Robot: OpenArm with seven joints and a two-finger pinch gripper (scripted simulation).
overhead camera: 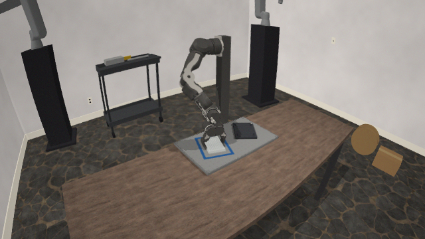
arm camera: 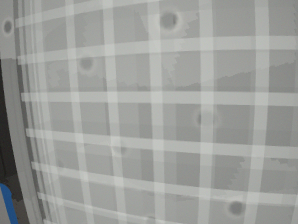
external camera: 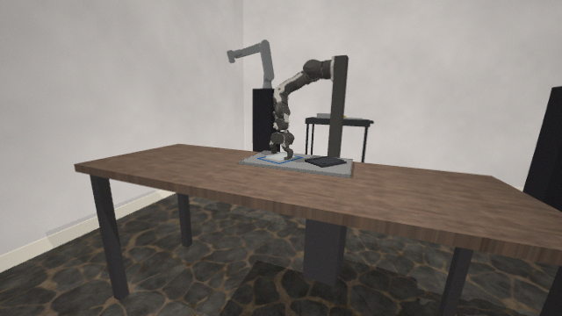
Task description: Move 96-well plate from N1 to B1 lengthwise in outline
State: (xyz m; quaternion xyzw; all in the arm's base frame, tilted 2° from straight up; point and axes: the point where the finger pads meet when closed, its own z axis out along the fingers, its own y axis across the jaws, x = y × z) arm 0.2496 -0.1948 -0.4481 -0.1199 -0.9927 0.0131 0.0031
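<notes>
Right now the white 96-well plate is right at my hand. From my hand the other things lie so: black plate nest: 30 mm behind, 220 mm to the left.
</notes>
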